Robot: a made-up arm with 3 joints.
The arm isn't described. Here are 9 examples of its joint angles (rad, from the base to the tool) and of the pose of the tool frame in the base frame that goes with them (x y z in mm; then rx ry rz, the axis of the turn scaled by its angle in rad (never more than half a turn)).
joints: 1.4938 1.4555 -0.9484
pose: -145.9 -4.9 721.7 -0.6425 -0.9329 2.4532
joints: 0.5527 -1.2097 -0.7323
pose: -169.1 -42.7 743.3 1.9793 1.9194 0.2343
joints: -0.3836 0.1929 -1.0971
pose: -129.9 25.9 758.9 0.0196 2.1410 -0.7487
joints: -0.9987 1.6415 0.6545
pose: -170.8 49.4 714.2 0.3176 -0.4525 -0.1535
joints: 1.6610 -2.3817 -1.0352
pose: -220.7 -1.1 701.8 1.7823 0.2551 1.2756
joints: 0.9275 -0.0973 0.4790
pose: -170.3 -5.0 770.9 1.9116 0.0106 -1.9462
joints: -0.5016 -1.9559 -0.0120
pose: -109.0 -24.6 710.8 -1.4179 -2.4098 -0.2931
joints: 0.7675 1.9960 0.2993
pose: -137.1 21.0 700.6 -0.5320 -0.4419 -2.0449
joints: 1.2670 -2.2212 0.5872
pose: -219.7 -12.1 700.6 -2.5633 -0.1220 -0.4059
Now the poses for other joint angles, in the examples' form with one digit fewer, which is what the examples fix.
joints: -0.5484 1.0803 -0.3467
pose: -147 50 741 0.065 0.731 -1.123
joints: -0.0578 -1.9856 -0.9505
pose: -128 -37 715 -1.313 -2.296 -1.610
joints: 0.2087 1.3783 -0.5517
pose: -131 34 727 0.084 0.699 -2.009
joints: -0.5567 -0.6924 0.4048
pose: -119 -9 763 1.415 1.679 -0.772
